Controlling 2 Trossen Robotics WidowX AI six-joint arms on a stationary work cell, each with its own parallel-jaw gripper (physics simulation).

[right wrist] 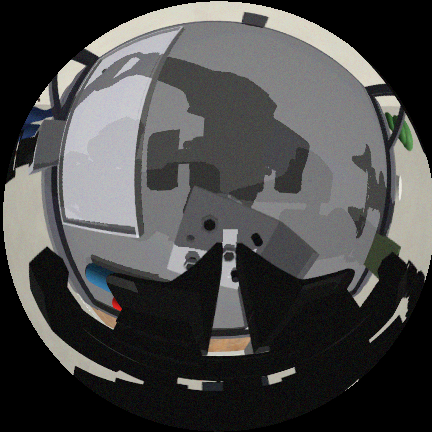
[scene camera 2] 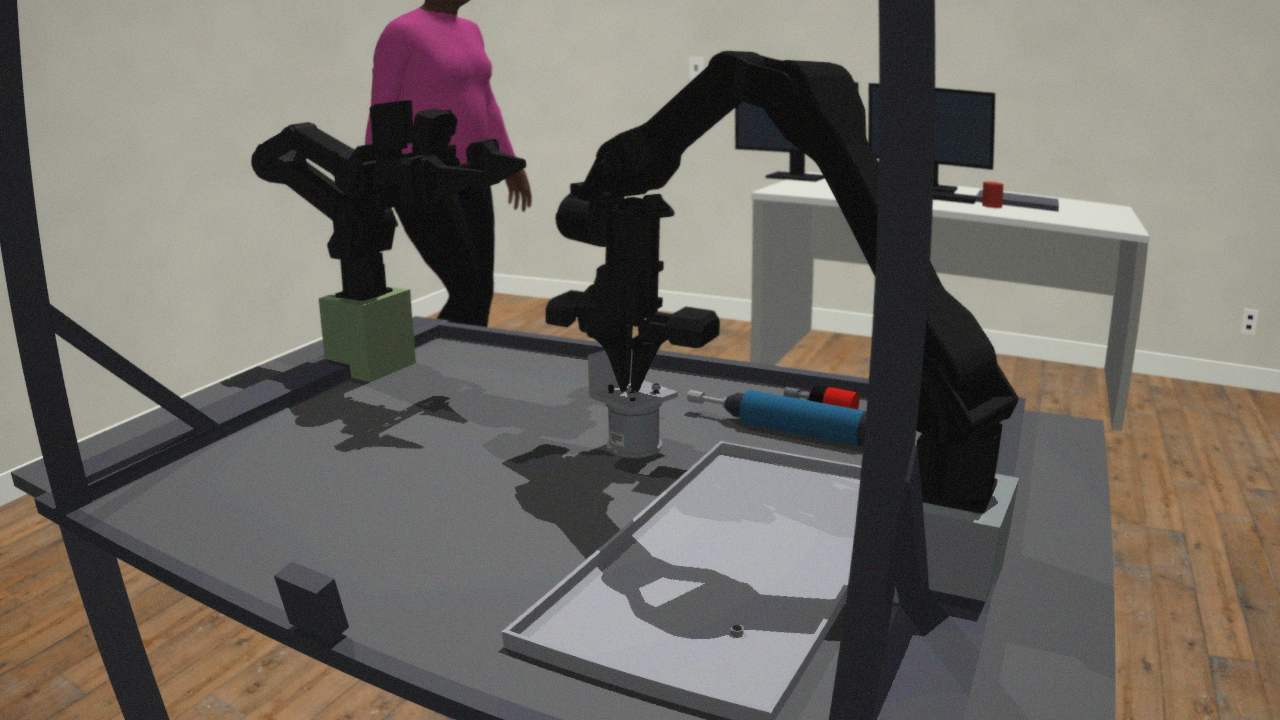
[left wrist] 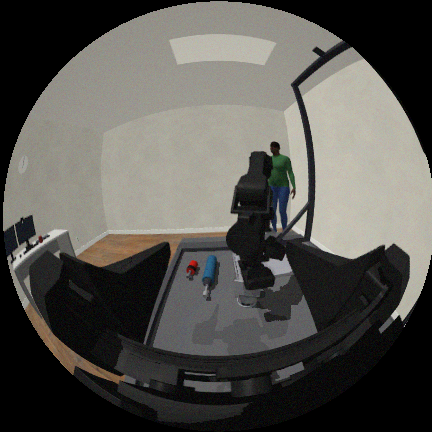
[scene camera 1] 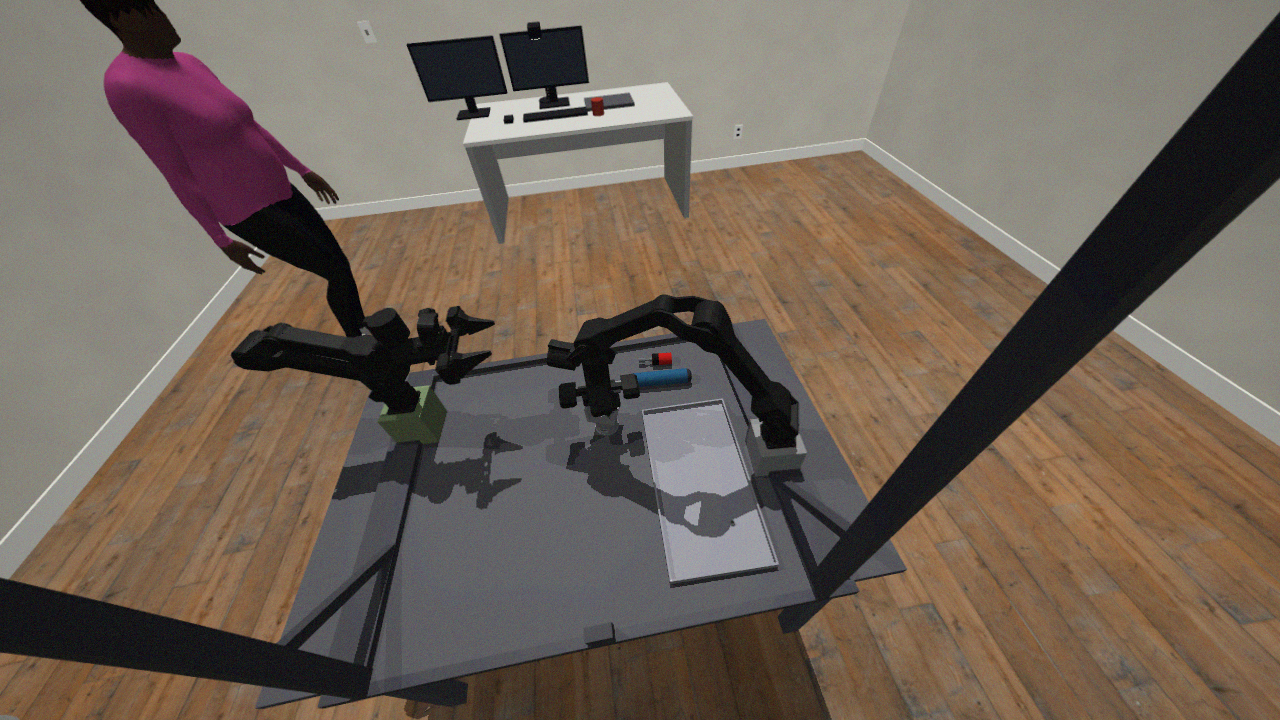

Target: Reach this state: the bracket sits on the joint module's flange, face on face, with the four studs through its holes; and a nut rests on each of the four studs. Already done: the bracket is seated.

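Places are measured from the left arm's base along level axes (x ahead, y left, z up), in metres.
Pixels of known places: left gripper, fingertip midpoint: [scene camera 2: 505, 169] [left wrist: 229, 248] [scene camera 1: 492, 337]; right gripper, fingertip midpoint: [right wrist: 228, 248] [scene camera 2: 629, 391]; left arm's base, origin of the base link: [scene camera 2: 364, 293] [scene camera 1: 404, 403]; right arm's base, origin of the base link: [scene camera 2: 955, 490] [scene camera 1: 777, 435].
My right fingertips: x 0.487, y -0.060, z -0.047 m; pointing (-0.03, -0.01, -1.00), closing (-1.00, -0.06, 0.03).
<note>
Ahead of a thing's pixels: the offset from my right fingertips to its middle.
The joint module @(0.004 m ahead, 0.002 m left, 0.029 m down) [scene camera 1: 605, 428] [scene camera 2: 633, 433] stands upright on the table, with the grey bracket @(0.004 m ahead, 0.002 m left, 0.016 m up) [scene camera 2: 665, 394] [right wrist: 235, 216] on its flange. My right gripper [scene camera 2: 631, 390] [right wrist: 228, 248] points down at the bracket, shut on a small nut @(0.000 m ahead, 0.004 m left, 0.002 m up) [right wrist: 229, 255] low at the bracket face. Another nut @(0.026 m ahead, 0.014 m left, 0.006 m up) [scene camera 2: 656, 388] [right wrist: 191, 259] sits on a stud beside the fingers. A dark hexagonal shape @(0.015 m ahead, 0.020 m right, 0.006 m up) [right wrist: 209, 224] shows at another stud; whether it is a nut is unclear. One loose nut @(0.264 m ahead, 0.289 m right, 0.060 m down) [scene camera 2: 736, 630] lies in the white tray [scene camera 2: 554, 595]. My left gripper [scene camera 1: 493, 337] is open and empty, high above the table's left side.
The tray [scene camera 1: 771, 546] [right wrist: 139, 200] lies right of the module in the scene views. Behind it lie a blue tool @(0.129 m ahead, 0.128 m left, 0.047 m down) [scene camera 1: 663, 377] [scene camera 2: 796, 416] [left wrist: 210, 269] and a red tool @(0.157 m ahead, 0.203 m left, 0.049 m down) [scene camera 1: 662, 359] [scene camera 2: 839, 396] [left wrist: 192, 267]. A dark block @(0.026 m back, 0.466 m right, 0.035 m down) [scene camera 2: 310, 601] sits at the front edge.
</note>
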